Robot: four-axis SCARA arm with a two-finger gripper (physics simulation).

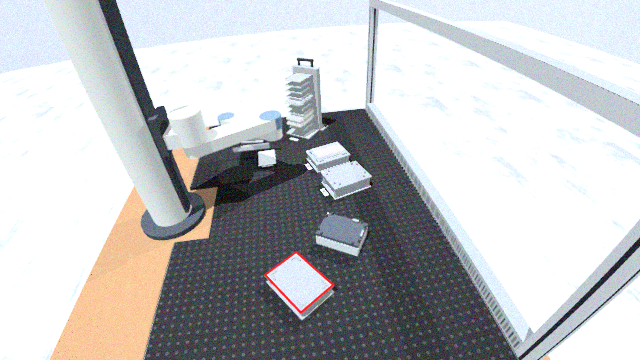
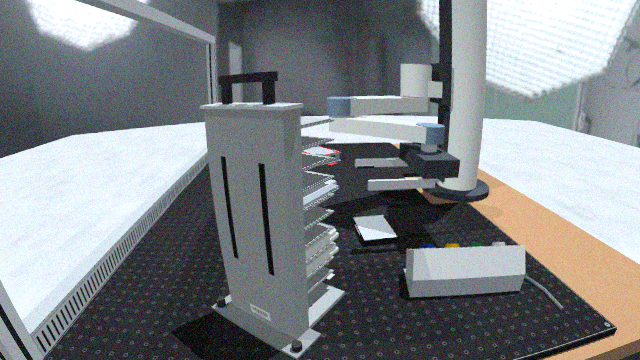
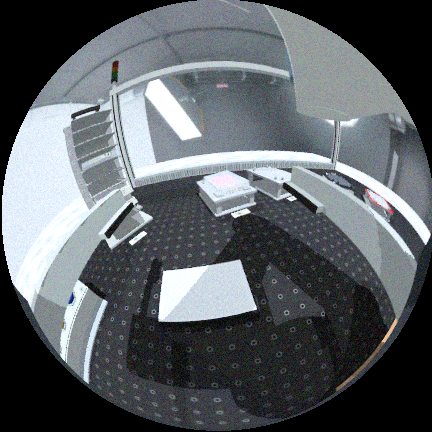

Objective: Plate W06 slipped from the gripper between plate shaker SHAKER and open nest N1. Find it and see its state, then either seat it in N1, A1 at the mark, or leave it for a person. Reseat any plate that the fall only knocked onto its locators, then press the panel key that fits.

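Pixels of known places: gripper, fingertip midpoint: [image 2: 361,173] [image 3: 204,182]; arm's base, origin of the base link: [image 1: 174,216] [image 2: 455,188].
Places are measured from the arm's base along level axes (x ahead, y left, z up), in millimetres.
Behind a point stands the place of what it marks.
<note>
Plate W06 [image 1: 267,158] @(x 377, y 280, z 27 mm) [image 2: 374,227] @(x 375, y 293, z 27 mm) [image 3: 207,291] @(x 372, y 282, z 27 mm) lies flat on the dark perforated mat, away from the nests, with a smooth white upper face partly in shadow. Well details and A1 cannot be read. My gripper [image 2: 362,174] @(x 406, y 264, z 154 mm) [image 3: 204,182] @(x 406, y 264, z 154 mm) is open and empty, above mat height and towards the column from the plate. Nest N1 [image 1: 346,177] @(x 687, y 14, z 69 mm) [image 3: 270,182] @(x 725, y 24, z 18 mm) shows a bare top with small locators. The dark-topped SHAKER [image 1: 342,232] @(x 614, y -257, z 68 mm) [image 3: 338,180] @(x 603, y -226, z 66 mm) stands beyond it. A pink-topped plate [image 1: 327,155] @(x 640, y 169, z 77 mm) [image 3: 226,187] @(x 584, y 219, z 74 mm) sits on the neighbouring nest; its exact seating is unclear.
A tall plate rack [image 1: 315,95] @(x 644, y 520, z 207 mm) [image 2: 255,200] @(x 603, y 592, z 229 mm) stands at one end. The key panel [image 2: 465,270] @(x 271, y 553, z 63 mm) [image 3: 85,325] @(x 291, y 492, z 21 mm) is near it. A red-outlined station [image 1: 299,283] @(x 461, y -406, z 53 mm) [image 3: 378,200] @(x 450, y -367, z 53 mm) lies past the shaker. The column [image 1: 120,120] @(x 16, y -73, z 450 mm) [image 2: 467,100] @(x 24, y 71, z 317 mm) and a frame rail [image 1: 450,215] @(x 989, y -252, z 60 mm) flank the mat.
</note>
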